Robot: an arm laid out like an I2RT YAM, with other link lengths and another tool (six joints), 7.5 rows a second.
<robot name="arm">
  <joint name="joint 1" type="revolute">
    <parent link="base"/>
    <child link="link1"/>
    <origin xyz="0 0 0.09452" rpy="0 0 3.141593"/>
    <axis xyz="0 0 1"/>
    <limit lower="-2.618" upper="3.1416"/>
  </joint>
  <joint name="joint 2" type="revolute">
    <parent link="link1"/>
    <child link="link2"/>
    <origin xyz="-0.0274 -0.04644 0.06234" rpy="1.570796 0 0"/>
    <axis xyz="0 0 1"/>
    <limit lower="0" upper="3.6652"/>
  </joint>
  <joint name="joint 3" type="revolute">
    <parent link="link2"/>
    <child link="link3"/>
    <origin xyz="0.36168 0 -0.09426" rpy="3.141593 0 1.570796"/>
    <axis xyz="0 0 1"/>
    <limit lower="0" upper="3.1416"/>
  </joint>
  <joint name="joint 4" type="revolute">
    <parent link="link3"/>
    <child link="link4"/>
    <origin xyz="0.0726 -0.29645 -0.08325" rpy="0 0 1.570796"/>
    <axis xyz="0 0 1"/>
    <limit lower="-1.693" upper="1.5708"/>
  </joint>
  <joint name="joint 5" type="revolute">
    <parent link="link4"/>
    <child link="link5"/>
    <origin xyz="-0.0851 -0.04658 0.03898" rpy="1.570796 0 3.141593"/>
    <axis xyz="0 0 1"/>
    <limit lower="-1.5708" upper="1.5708"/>
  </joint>
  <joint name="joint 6" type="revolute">
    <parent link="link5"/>
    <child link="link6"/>
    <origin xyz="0.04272 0 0.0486" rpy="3.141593 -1.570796 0"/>
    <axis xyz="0 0 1"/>
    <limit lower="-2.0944" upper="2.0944"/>
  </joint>
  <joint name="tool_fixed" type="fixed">
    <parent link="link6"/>
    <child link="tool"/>
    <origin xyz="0 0.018 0.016" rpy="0.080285 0 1.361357"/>
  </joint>
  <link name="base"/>
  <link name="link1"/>
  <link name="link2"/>
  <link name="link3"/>
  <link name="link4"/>
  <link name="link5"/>
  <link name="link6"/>
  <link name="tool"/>
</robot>
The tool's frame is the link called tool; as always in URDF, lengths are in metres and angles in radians.
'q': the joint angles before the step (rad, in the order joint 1, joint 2, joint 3, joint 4, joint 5, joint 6). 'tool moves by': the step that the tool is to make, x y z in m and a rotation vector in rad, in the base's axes. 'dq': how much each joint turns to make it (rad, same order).
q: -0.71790 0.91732 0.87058 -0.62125 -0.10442 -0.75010
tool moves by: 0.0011 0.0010 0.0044 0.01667 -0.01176 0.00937
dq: 0.00128 0.00399 0.01487 -0.01173 -0.01893 0.01098
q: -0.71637 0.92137 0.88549 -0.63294 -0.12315 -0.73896
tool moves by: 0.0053 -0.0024 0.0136 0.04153 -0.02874 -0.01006
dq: -0.00099 0.02478 0.04951 -0.02423 -0.02400 0.04542
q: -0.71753 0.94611 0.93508 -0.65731 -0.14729 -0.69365
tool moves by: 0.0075 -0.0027 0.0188 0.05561 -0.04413 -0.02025
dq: 0.00321 0.03112 0.06587 -0.02660 -0.02526 0.07121
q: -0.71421 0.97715 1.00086 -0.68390 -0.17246 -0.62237
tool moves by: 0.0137 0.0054 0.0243 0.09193 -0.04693 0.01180
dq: 0.04371 0.04177 0.09154 -0.05320 -0.03680 0.10087
